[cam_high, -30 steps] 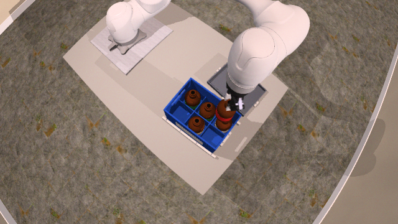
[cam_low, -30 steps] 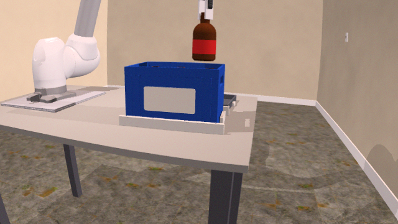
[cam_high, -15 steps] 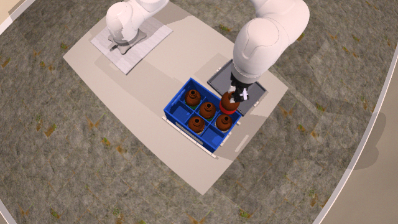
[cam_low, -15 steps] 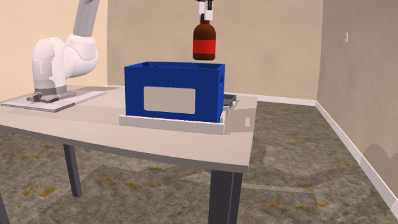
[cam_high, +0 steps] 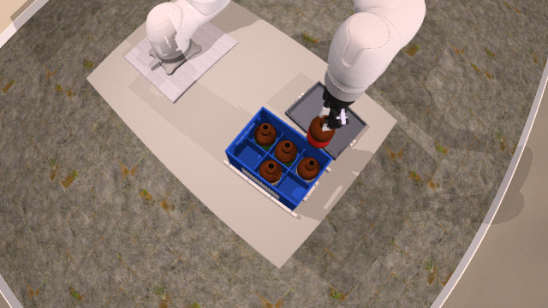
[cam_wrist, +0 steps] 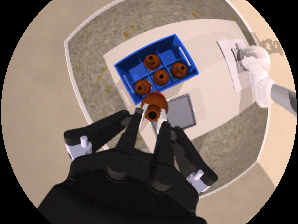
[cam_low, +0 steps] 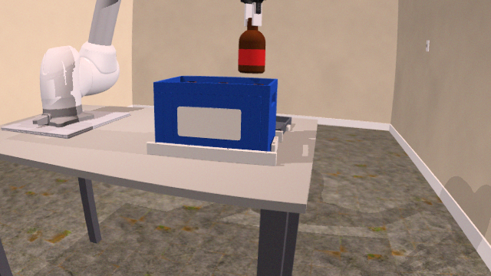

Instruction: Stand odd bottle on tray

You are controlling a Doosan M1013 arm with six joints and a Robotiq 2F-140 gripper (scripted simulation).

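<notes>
The bottle is 90 mm below my hand. The rest, counted from my hand: crate (270 mm below, 120 mm to the right, 40 mm behind); then dark grey tray (340 mm below, 140 mm to the left, 50 mm behind).
</notes>
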